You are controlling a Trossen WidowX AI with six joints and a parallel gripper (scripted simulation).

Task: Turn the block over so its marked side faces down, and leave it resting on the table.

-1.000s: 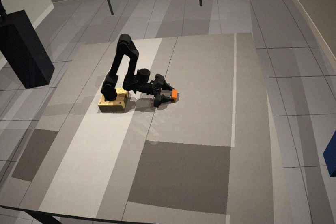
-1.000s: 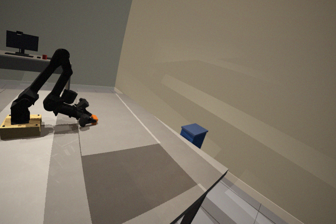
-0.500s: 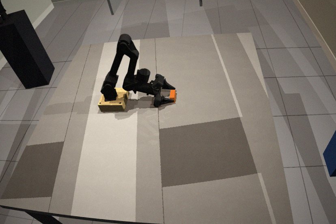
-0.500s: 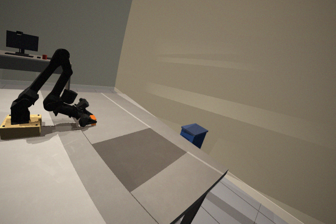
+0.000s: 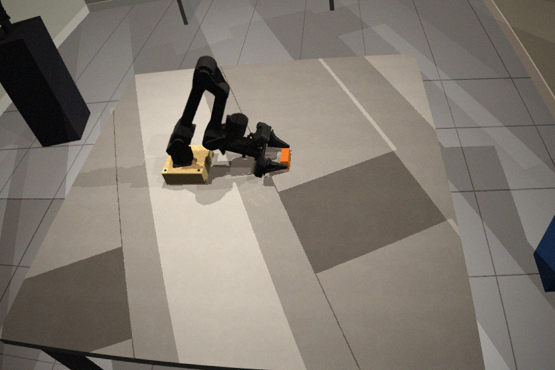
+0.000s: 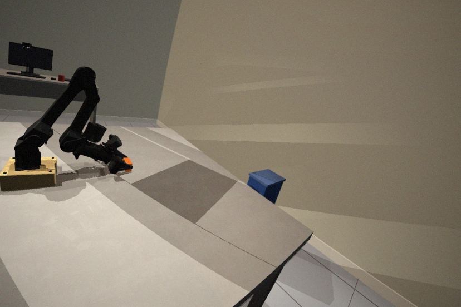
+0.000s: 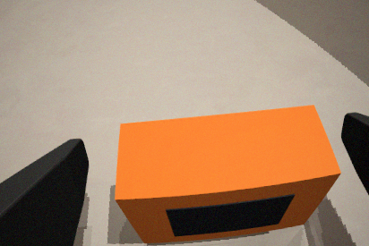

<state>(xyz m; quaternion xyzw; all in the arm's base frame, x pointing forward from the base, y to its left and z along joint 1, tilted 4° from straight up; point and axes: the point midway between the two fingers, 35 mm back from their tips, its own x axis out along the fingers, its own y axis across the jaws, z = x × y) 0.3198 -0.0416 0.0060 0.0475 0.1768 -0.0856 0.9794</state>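
Right now my gripper tip is 20 mm past the orange block and 10 mm above it.
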